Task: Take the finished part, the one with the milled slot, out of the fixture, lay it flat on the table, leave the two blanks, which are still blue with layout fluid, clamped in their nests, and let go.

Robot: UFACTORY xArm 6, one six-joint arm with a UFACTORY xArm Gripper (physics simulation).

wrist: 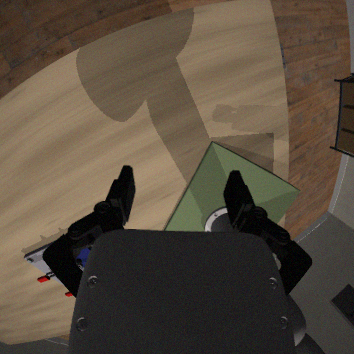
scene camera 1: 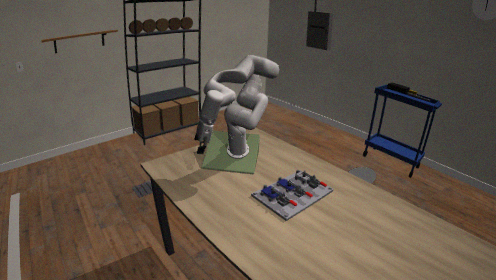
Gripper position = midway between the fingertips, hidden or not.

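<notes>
Visible: my gripper [wrist: 180, 179]. Visible too: grey fixture plate [scene camera 1: 303, 202].
</notes>
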